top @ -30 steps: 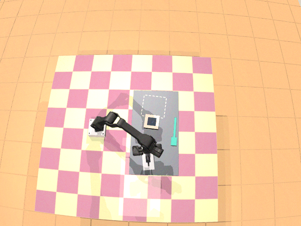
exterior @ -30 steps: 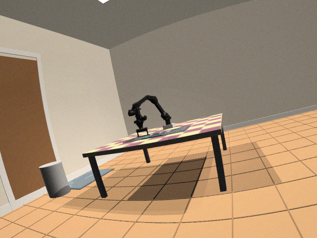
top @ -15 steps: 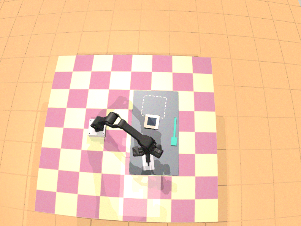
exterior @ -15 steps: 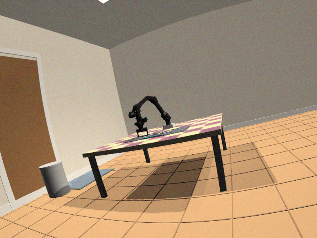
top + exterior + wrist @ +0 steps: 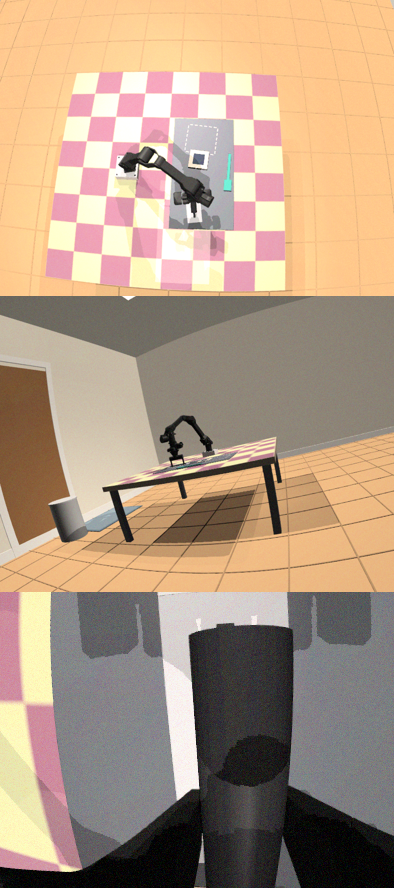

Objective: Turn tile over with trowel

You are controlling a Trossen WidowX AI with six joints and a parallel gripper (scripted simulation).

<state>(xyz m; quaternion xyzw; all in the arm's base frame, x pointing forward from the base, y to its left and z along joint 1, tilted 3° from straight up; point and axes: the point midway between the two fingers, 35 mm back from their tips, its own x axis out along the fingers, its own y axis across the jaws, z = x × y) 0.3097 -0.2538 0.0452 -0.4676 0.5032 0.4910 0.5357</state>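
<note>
The trowel is 3 cm below my gripper tip and 2 cm to the left of it. Round my gripper tip: square tile (24 cm to the left, 7 cm ahead, 6 cm below); then grey mat (17 cm to the left, 8 cm below, 8 cm ahead); then teal long-handled tool (21 cm ahead, 12 cm to the left, 6 cm below).
</note>
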